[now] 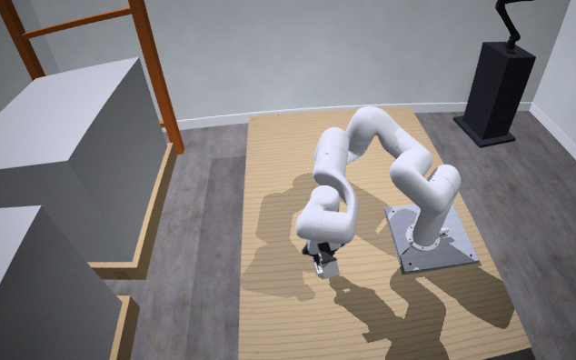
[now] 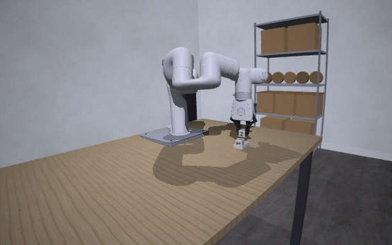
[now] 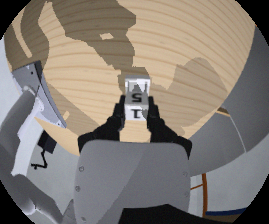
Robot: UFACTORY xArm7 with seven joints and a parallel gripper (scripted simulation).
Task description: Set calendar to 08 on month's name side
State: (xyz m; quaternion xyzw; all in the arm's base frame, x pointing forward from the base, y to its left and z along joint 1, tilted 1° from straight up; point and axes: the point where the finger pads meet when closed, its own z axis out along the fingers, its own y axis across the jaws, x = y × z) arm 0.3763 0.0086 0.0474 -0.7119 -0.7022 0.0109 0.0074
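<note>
Now: hand 10 mm above the white digit cube. Round my hand: white tray: 70 mm below, 20 mm to the right.
</note>
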